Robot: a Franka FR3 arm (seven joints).
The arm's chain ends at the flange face. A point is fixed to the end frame.
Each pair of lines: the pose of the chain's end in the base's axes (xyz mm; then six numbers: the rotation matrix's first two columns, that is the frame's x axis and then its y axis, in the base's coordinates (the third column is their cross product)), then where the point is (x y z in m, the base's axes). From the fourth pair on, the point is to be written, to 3 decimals.
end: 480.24, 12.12, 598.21, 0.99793, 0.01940, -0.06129, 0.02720, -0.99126, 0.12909
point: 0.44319 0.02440 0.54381
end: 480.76, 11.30, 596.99, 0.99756, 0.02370, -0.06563, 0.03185, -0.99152, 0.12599
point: 0.44342 0.02359 0.54279
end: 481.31, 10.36, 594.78, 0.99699, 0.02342, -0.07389, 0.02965, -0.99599, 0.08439
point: 0.44352 0.02500 0.54149
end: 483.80, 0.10, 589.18, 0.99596, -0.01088, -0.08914, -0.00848, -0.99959, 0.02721
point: 0.446 0.019 0.537
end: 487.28, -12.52, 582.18, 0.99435, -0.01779, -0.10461, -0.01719, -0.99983, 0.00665
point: 0.449 0.008 0.531
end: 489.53, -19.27, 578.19, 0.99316, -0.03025, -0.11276, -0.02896, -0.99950, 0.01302
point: 0.451 0.001 0.528
